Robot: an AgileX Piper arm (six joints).
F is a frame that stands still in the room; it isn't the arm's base.
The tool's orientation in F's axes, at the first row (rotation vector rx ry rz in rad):
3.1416 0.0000 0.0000
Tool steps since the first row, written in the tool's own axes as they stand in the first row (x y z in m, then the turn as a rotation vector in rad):
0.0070 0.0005 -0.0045 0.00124 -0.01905 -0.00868
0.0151 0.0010 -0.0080 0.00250 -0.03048 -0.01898
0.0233 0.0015 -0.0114 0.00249 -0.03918 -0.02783
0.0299 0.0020 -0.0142 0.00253 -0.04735 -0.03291
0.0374 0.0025 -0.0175 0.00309 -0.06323 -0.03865
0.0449 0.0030 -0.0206 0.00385 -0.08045 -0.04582
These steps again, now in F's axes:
0.0070 -0.0005 0.0045 0.00124 0.01905 0.00868
0.0151 -0.0010 0.0080 0.00250 0.03048 0.01898
0.0233 -0.0015 0.0114 0.00249 0.03918 0.02783
0.0299 -0.0020 0.0142 0.00253 0.04735 0.03291
0.0374 -0.0025 0.0175 0.00309 0.06323 0.03865
0.0449 -0.0030 0.0206 0.00385 0.08045 0.04582

